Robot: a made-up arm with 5 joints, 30 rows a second.
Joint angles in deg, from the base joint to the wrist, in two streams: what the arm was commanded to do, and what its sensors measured. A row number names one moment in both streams.
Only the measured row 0 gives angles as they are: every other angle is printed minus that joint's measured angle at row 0.
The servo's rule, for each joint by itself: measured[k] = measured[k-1] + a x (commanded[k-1-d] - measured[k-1]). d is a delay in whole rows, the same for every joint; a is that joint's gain. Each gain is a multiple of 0.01, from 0.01 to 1. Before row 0 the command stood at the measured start. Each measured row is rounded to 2 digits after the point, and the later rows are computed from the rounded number. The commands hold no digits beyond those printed.
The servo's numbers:
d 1
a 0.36 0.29 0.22 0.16 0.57
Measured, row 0: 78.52 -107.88 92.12 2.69 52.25
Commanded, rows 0 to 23: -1.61 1.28 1.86 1.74 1.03; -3.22 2.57 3.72 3.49 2.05; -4.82 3.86 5.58 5.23 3.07; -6.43 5.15 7.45 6.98 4.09; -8.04 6.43 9.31 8.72 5.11; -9.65 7.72 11.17 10.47 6.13; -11.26 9.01 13.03 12.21 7.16; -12.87 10.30 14.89 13.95 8.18; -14.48 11.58 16.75 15.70 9.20; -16.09 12.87 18.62 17.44 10.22; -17.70 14.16 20.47 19.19 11.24; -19.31 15.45 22.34 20.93 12.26; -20.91 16.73 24.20 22.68 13.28; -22.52 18.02 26.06 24.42 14.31; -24.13 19.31 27.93 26.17 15.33; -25.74 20.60 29.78 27.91 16.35; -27.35 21.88 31.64 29.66 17.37; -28.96 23.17 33.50 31.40 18.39; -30.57 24.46 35.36 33.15 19.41; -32.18 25.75 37.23 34.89 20.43; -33.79 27.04 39.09 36.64 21.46; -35.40 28.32 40.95 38.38 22.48; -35.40 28.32 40.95 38.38 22.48; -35.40 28.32 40.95 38.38 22.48
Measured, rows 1 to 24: 0.00 0.00 0.00 0.00 0.00; -0.58 0.37 0.41 0.28 0.59; -1.53 1.01 1.14 0.79 1.42; -2.71 1.84 2.12 1.50 2.36; -4.05 2.80 3.29 2.38 3.35; -5.49 3.85 4.61 3.39 4.35; -6.99 4.97 6.05 4.52 5.36; -8.53 6.14 7.59 5.75 6.39; -10.09 7.35 9.20 7.06 7.41; -11.67 8.58 10.86 8.44 8.43; -13.26 9.82 12.57 9.88 9.45; -14.86 11.08 14.31 11.37 10.47; -16.46 12.35 16.08 12.90 11.49; -18.06 13.62 17.87 14.46 12.51; -19.67 14.90 19.67 16.05 13.54; -21.28 16.18 21.49 17.67 14.56; -22.89 17.46 23.31 19.31 15.58; -24.50 18.74 25.14 20.97 16.60; -26.11 20.02 26.98 22.64 17.62; -27.72 21.31 28.82 24.32 18.64; -29.33 22.60 30.67 26.01 19.66; -30.94 23.89 32.52 27.71 20.69; -32.55 25.17 34.37 29.42 21.71; -33.58 26.08 35.82 30.85 22.15
